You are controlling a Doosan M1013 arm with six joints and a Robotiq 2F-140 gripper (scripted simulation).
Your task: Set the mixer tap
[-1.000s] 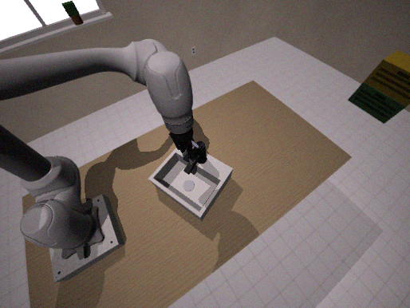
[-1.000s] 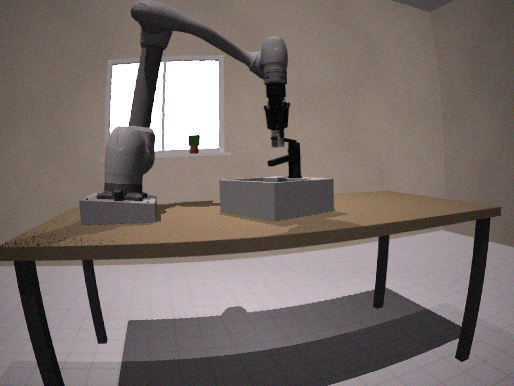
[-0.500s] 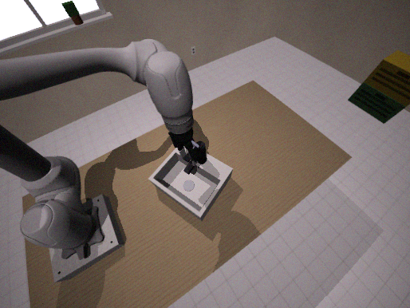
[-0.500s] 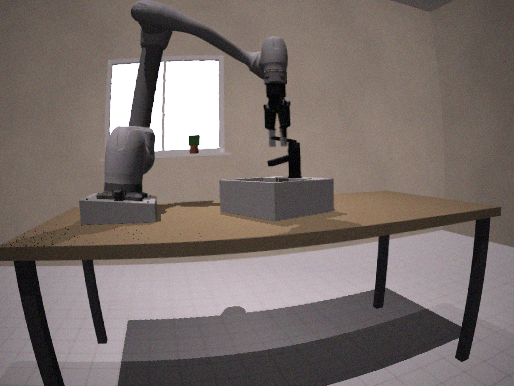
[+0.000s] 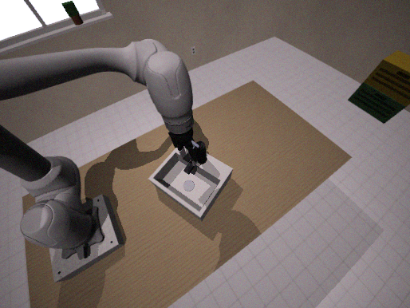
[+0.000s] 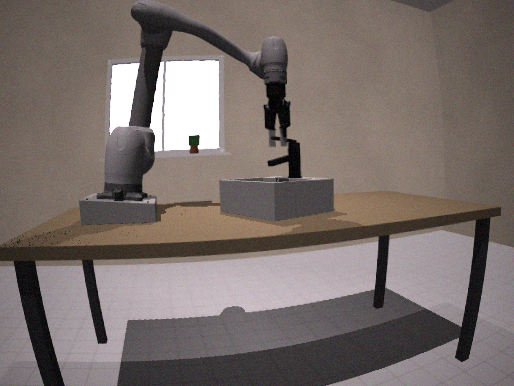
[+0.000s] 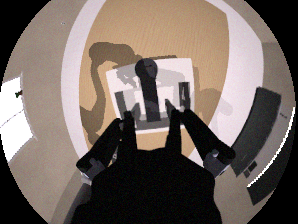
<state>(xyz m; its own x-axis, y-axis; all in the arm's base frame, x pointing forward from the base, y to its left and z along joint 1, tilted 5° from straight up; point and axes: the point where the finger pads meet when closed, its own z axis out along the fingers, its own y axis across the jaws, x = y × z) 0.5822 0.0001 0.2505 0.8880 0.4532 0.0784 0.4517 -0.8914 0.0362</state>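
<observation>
The black mixer tap lies 5 cm ahead of my hand, 3 cm to the left of it and 5 cm below it. The rest, counted from my hand: sink basin (3 cm behind, 2 cm to the right, 24 cm below).
</observation>
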